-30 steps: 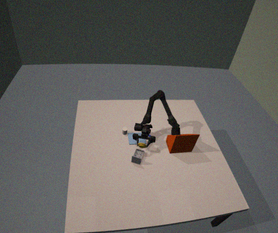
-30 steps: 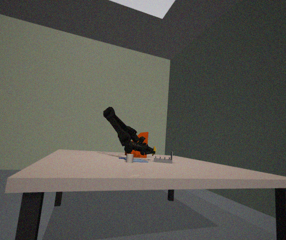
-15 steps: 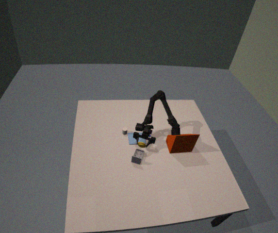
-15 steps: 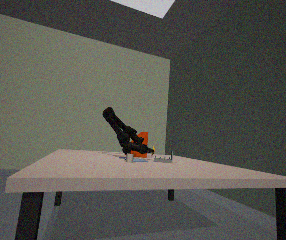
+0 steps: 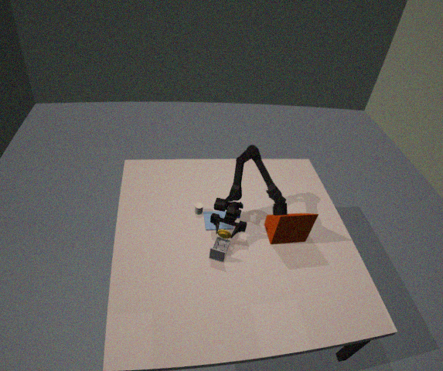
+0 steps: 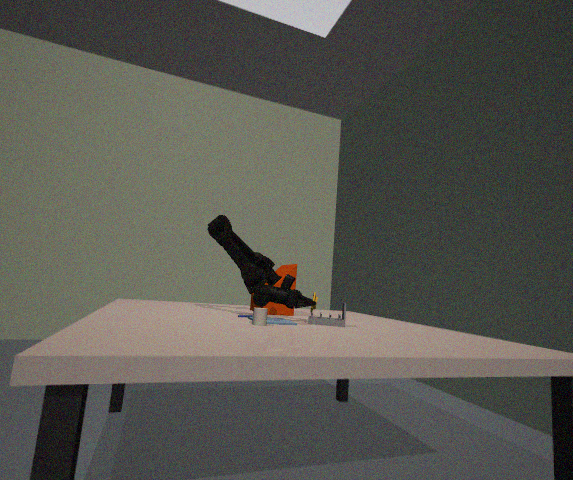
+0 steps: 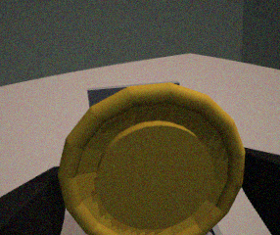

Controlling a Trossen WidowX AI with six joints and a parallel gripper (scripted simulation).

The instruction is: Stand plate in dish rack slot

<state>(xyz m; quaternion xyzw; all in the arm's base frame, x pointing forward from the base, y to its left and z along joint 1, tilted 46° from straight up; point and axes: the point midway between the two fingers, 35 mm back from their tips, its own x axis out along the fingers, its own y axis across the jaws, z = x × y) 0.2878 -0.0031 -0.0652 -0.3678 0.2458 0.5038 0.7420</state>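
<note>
Now: the grey dish rack 2 cm ahead of my gripper tip, 4 cm to the left of it and 5 cm below it. Round my gripper tip: light blue mat 1 cm ahead, 16 cm to the right, 7 cm below; yellow plate 1 cm to the right; small white cup 11 cm ahead, 23 cm to the right, 5 cm below.
</note>
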